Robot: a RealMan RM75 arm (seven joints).
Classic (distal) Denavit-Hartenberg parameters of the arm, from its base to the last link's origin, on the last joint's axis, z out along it. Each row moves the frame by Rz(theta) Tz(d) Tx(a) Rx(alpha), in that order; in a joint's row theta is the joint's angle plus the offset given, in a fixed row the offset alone. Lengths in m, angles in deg.
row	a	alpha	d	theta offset
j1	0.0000	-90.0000	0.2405	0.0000
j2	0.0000	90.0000	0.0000	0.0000
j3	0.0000	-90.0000	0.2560	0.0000
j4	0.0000	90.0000	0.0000	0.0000
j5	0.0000	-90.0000	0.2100	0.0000
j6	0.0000	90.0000	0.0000	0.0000
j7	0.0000	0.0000	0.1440	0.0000
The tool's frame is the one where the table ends.
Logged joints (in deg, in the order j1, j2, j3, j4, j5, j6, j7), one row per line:
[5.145 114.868 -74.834 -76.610 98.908 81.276 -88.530]
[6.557 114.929 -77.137 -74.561 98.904 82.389 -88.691]
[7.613 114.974 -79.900 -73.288 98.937 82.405 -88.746]
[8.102 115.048 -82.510 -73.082 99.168 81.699 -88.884]
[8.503 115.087 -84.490 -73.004 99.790 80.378 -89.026]
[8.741 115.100 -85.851 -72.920 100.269 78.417 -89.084]
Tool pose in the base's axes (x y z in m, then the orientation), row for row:
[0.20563 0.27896 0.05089 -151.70 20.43 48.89]
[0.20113 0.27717 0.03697 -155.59 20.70 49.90]
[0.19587 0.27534 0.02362 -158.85 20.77 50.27]
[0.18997 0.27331 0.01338 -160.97 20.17 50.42]
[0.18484 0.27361 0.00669 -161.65 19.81 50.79]
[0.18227 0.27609 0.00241 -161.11 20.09 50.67]
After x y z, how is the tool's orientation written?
As a rotation vector, in degrees.
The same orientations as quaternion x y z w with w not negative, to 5 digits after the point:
[-0.93069 0.12534 0.29994 0.16774]
[-0.93627 0.12456 0.30028 0.13310]
[-0.94081 0.12301 0.29773 0.10536]
[-0.94384 0.11827 0.29564 0.08817]
[-0.94437 0.11573 0.29672 0.08198]
[-0.94371 0.11768 0.29680 0.08645]

